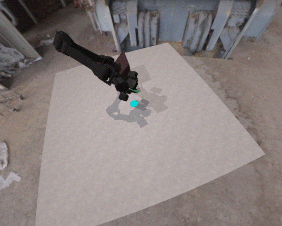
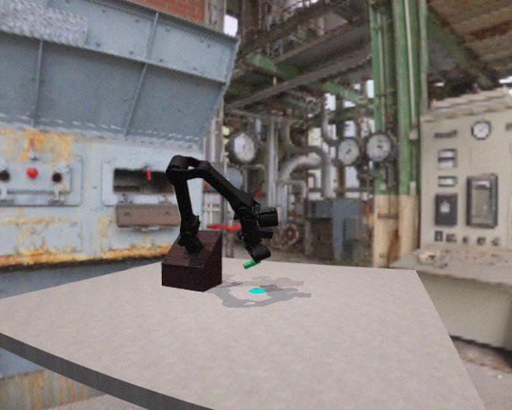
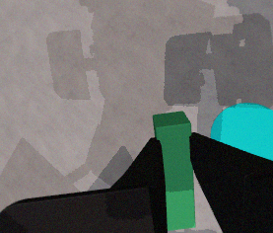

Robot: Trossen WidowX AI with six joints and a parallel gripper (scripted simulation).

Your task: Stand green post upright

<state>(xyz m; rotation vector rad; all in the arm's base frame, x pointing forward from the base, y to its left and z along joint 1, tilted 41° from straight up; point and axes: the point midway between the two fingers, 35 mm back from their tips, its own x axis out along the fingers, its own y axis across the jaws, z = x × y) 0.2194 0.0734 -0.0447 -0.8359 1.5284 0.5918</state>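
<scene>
My gripper tip is 2 cm short of the cyan circle, 3 cm to the left of it and 10 cm above it. Round my gripper tip: green post (1 cm behind, 1 cm to the right, 1 cm below).
</scene>
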